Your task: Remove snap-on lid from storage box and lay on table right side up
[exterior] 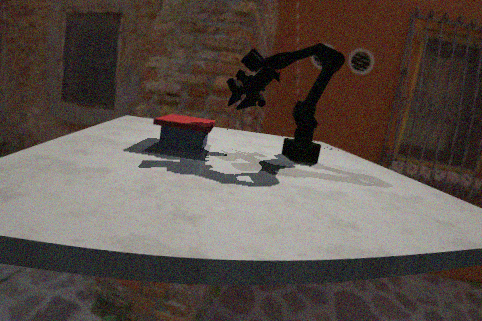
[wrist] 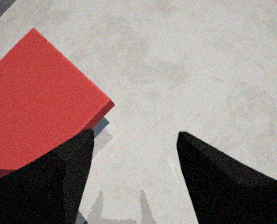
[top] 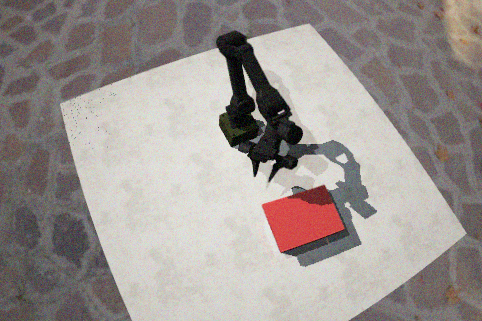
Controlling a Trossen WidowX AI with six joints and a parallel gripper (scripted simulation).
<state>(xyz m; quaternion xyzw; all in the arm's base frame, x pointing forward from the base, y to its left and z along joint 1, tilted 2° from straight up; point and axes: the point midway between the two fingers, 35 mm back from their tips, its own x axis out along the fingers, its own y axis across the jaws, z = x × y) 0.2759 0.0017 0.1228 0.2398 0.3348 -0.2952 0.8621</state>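
Right now my gripper tip is 14 cm short of the red lid, 11 cm to the right of it and 7 cm above it. Round my gripper tip: storage box: 14 cm ahead, 11 cm to the left, 11 cm below.
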